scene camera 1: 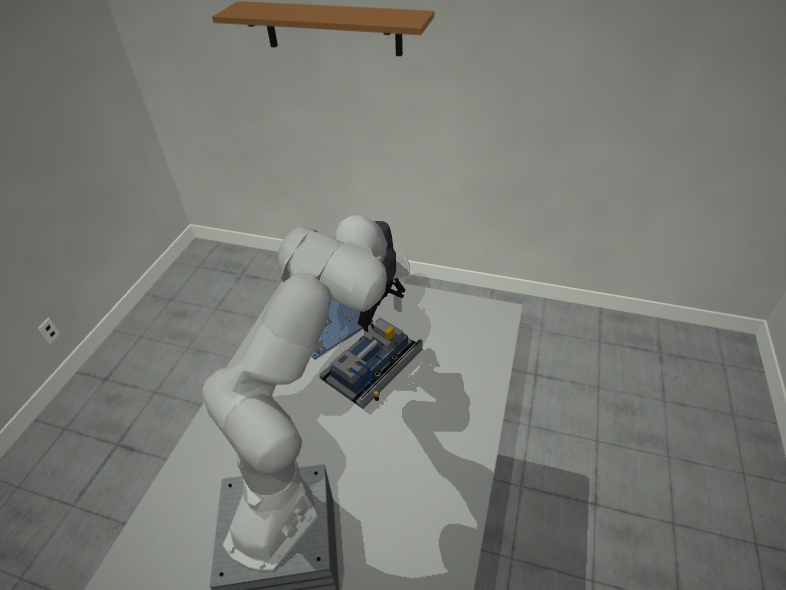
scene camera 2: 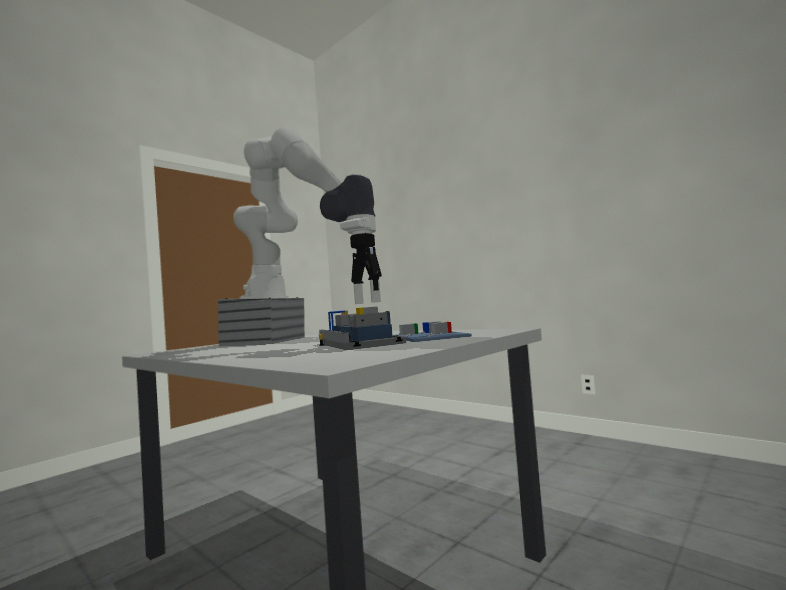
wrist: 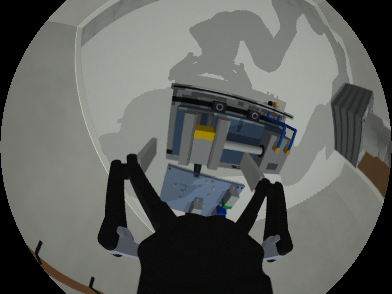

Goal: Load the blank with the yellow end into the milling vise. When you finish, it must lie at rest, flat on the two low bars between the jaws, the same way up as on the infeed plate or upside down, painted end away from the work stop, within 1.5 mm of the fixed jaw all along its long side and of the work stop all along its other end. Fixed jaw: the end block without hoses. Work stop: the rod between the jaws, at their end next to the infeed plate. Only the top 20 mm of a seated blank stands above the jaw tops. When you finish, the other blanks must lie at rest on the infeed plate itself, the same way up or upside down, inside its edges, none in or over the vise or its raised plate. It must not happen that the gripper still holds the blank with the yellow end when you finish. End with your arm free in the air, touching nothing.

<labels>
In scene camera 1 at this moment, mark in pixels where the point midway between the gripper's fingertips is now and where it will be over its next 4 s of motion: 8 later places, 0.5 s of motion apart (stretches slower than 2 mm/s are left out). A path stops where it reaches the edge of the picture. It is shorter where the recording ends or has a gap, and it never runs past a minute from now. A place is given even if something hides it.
The gripper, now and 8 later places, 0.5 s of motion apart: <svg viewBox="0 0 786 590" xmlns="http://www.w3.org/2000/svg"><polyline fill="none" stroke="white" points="383,323 383,322 383,322 383,321 383,320 383,320 383,319 383,320 383,303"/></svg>
</labels>
